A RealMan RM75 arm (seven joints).
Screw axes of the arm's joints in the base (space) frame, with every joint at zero. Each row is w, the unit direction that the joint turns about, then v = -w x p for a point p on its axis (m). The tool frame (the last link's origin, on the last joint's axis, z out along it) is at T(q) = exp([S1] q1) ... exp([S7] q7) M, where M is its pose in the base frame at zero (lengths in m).
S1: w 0 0 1 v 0 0 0
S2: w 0 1 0 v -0.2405 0 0
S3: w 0 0 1 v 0 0 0
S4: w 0 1 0 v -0.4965 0 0
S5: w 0 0 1 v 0 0 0
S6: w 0 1 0 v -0.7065 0 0
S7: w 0 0 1 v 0 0 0
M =
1 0 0 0
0 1 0 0
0 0 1 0.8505
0 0 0 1
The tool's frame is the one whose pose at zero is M.
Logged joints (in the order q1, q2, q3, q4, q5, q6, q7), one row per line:
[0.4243, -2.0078, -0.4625, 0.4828, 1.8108, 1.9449, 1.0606]
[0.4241, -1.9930, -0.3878, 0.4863, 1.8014, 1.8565, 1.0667]
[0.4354, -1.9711, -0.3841, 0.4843, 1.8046, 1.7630, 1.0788]
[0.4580, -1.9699, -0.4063, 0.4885, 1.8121, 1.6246, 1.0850]
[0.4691, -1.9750, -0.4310, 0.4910, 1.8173, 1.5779, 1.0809]
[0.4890, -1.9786, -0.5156, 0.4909, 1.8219, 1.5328, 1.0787]
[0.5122, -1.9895, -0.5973, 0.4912, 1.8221, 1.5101, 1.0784]
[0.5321, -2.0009, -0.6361, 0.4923, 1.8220, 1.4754, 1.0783]
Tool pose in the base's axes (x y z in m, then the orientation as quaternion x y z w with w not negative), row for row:
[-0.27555, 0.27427, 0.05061, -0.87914, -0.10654, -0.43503, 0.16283]
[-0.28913, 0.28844, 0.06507, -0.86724, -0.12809, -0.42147, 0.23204]
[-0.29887, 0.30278, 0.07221, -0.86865, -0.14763, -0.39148, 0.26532]
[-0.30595, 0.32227, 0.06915, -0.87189, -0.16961, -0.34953, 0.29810]
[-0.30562, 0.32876, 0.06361, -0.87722, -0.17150, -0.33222, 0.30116]
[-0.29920, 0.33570, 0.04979, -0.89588, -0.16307, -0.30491, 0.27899]
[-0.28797, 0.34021, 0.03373, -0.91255, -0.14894, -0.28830, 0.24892]
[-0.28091, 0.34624, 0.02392, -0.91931, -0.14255, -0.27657, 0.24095]
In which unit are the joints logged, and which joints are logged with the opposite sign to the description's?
The joints are logged in radians. Opposite sign: q1, q3, q7.
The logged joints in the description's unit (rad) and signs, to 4 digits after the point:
[-0.4243, -2.0078, 0.4625, 0.4828, 1.8108, 1.9449, -1.0606]
[-0.4241, -1.9930, 0.3878, 0.4863, 1.8014, 1.8565, -1.0667]
[-0.4354, -1.9711, 0.3841, 0.4843, 1.8046, 1.7630, -1.0788]
[-0.4580, -1.9699, 0.4063, 0.4885, 1.8121, 1.6246, -1.0850]
[-0.4691, -1.9750, 0.4310, 0.4910, 1.8173, 1.5779, -1.0809]
[-0.4890, -1.9786, 0.5156, 0.4909, 1.8219, 1.5328, -1.0787]
[-0.5122, -1.9895, 0.5973, 0.4912, 1.8221, 1.5101, -1.0784]
[-0.5321, -2.0009, 0.6361, 0.4923, 1.8220, 1.4754, -1.0783]

